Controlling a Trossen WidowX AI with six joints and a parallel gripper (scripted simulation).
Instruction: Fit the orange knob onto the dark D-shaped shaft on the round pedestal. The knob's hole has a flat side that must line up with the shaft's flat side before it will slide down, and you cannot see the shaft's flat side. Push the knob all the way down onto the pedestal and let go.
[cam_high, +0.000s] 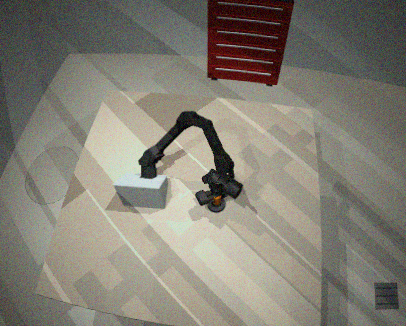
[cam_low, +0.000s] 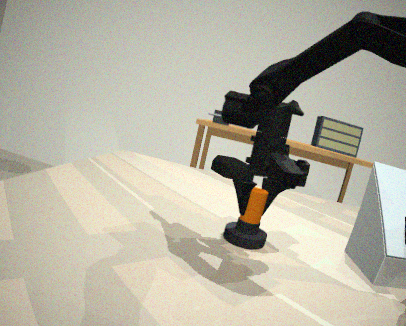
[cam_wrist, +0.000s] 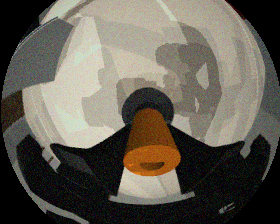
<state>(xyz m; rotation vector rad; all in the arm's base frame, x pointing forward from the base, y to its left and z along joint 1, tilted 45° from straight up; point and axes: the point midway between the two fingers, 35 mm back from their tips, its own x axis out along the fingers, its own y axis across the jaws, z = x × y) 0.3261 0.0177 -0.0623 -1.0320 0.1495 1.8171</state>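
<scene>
Now: gripper tip 2 cm below the orange knob. The rest, counted from my gripper tip: dark round pedestal 2 cm below.
</scene>
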